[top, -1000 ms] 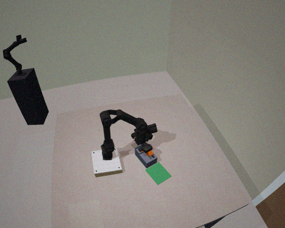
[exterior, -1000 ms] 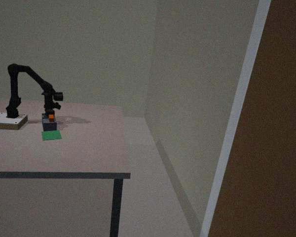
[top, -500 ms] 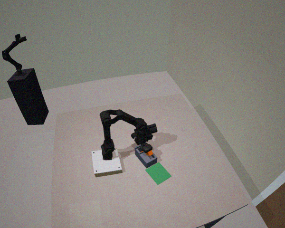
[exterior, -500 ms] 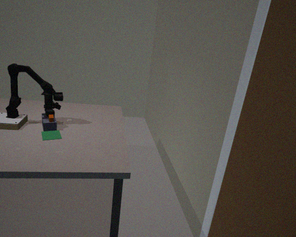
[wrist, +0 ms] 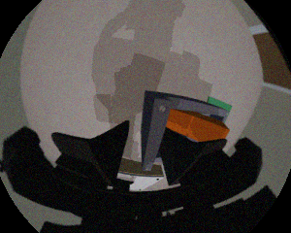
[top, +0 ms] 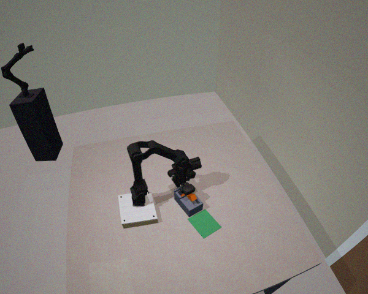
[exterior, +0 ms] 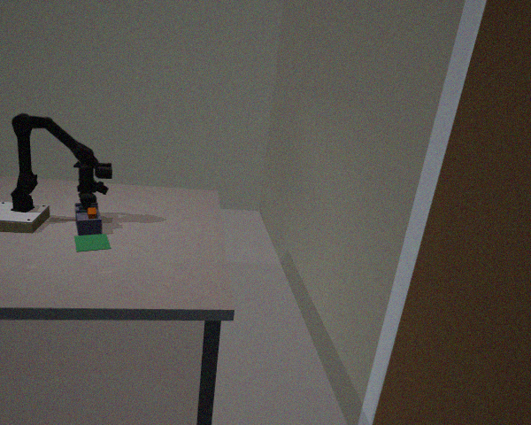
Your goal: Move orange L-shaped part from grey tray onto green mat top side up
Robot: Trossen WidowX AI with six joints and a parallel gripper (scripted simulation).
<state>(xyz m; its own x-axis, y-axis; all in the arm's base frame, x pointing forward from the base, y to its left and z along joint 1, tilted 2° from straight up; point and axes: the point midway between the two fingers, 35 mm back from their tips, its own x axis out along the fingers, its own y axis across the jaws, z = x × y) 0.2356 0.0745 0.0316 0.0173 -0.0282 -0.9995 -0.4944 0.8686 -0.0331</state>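
My gripper tip is now 50 mm to the left of the orange L-shaped part and 20 mm short of it. From my gripper tip the other things lie so: green mat 200 mm to the right, 110 mm ahead, 60 mm below.
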